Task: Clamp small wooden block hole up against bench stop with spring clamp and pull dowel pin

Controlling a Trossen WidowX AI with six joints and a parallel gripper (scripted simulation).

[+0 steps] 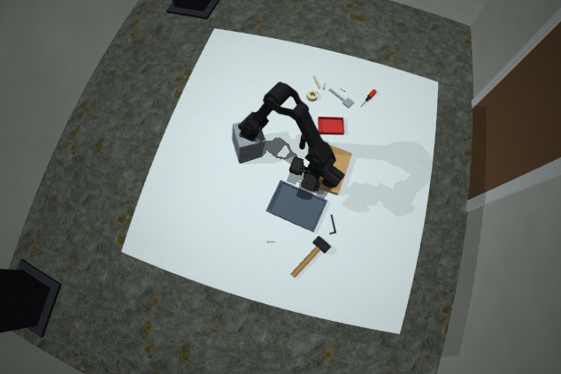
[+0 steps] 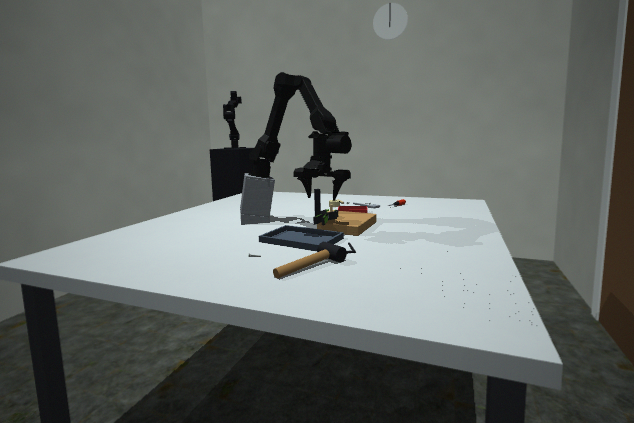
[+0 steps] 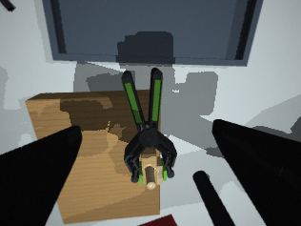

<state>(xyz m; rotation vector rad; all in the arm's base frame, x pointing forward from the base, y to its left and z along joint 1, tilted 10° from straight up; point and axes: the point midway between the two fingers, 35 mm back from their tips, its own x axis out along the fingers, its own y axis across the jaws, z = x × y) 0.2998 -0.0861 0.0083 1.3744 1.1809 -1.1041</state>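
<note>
Right now the dowel pin is 9 cm to the left of my hand and 9 cm below it. From my hand the other things lie so: dark tray (3 cm behind, 11 cm to the right, 14 cm below); wooden board (6 cm ahead, 10 cm to the left, 13 cm below); small wooden block (9 cm to the left, 11 cm below).
</note>
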